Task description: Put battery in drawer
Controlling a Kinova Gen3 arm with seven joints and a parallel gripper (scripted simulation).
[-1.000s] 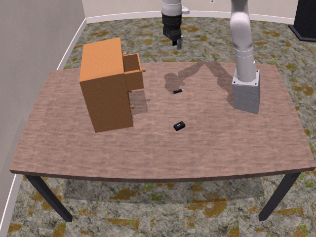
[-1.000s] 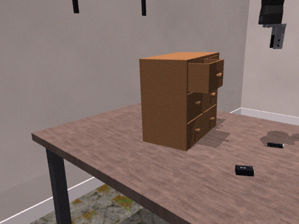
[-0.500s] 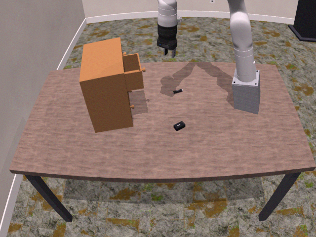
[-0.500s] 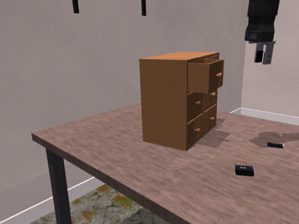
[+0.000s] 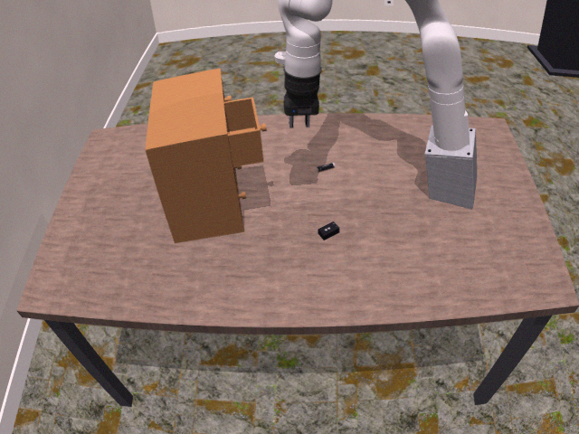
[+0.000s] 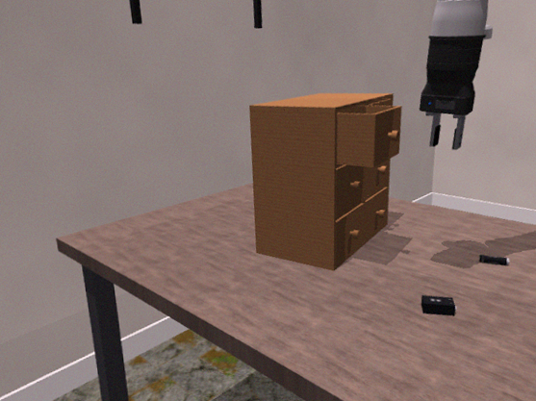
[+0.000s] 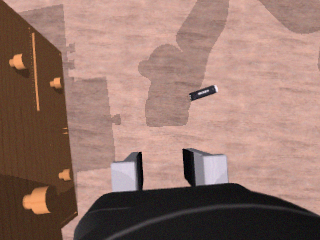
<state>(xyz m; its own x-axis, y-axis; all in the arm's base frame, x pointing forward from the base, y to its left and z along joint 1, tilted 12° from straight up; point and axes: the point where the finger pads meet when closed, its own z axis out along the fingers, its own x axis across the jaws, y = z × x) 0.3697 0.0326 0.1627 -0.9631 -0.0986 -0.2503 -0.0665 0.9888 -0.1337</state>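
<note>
The black nine-volt battery is 25 cm below my hand, 12 cm to the left of it and 7 cm behind it. From my hand the other things lie so: black cylindrical cell 25 cm below, 11 cm to the right, 7 cm behind.
</note>
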